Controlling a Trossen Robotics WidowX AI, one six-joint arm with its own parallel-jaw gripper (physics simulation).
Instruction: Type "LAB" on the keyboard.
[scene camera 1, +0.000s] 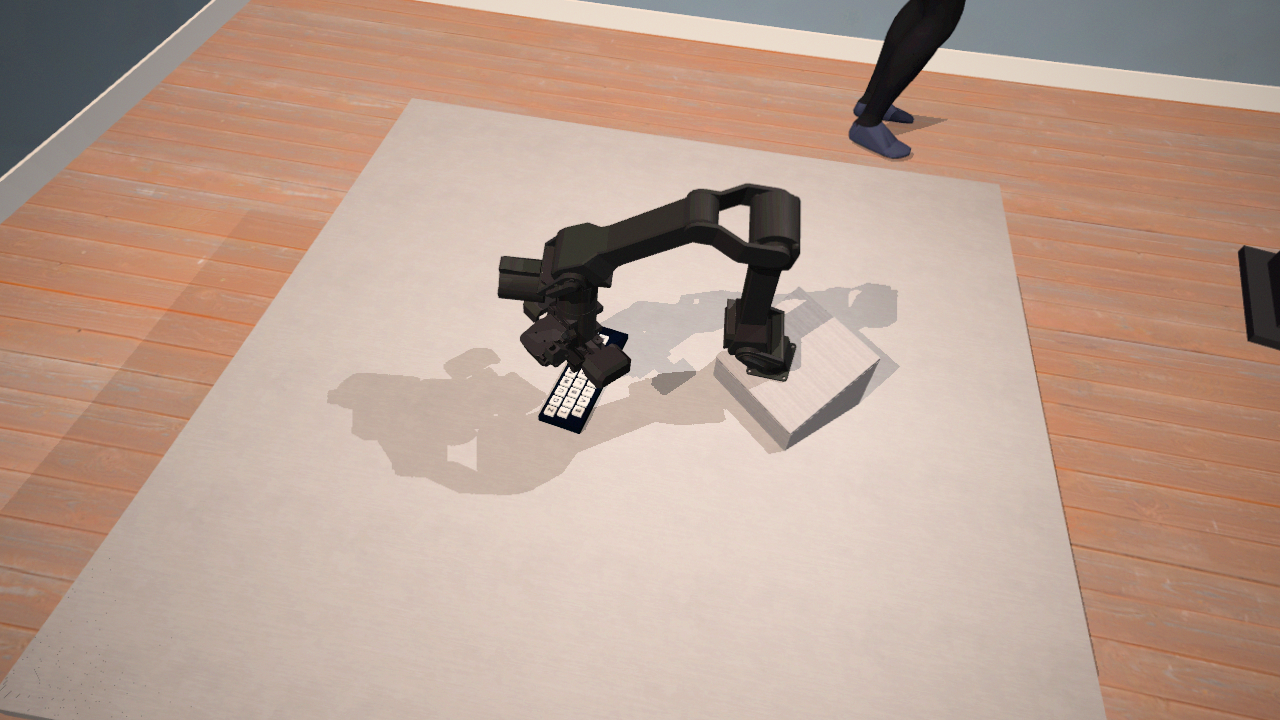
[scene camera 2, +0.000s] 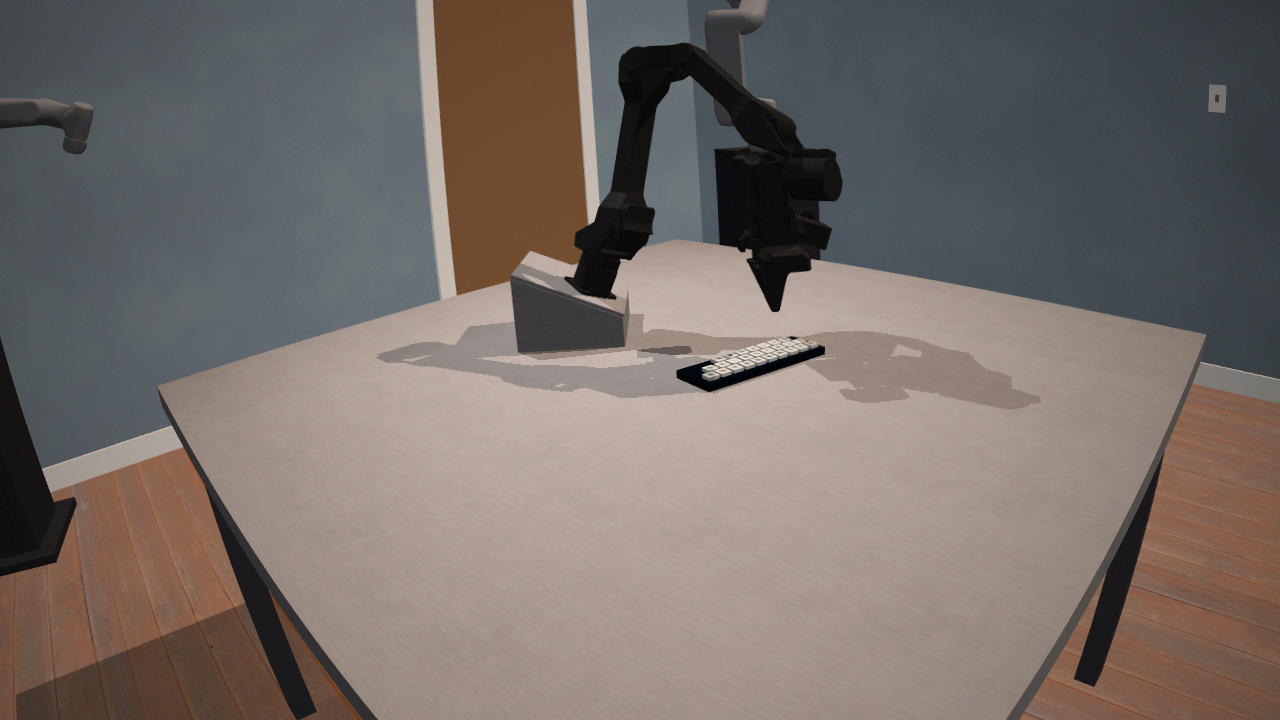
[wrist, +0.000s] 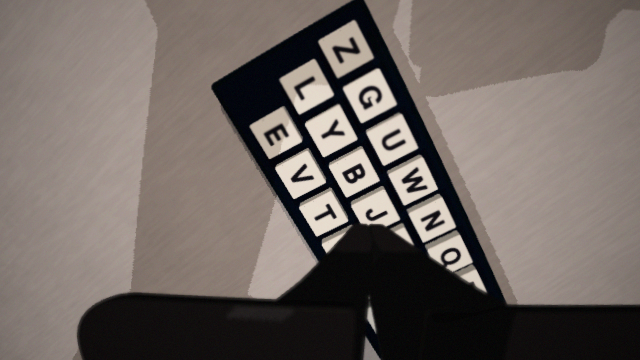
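There's a g key (wrist: 369, 95) here, and a z key (wrist: 346, 49) as well. I can also see a b key (wrist: 353, 171) and a l key (wrist: 306, 86). As for my gripper, it's at (wrist: 367, 238), at (scene camera 1: 575, 370) and at (scene camera 2: 775, 311).
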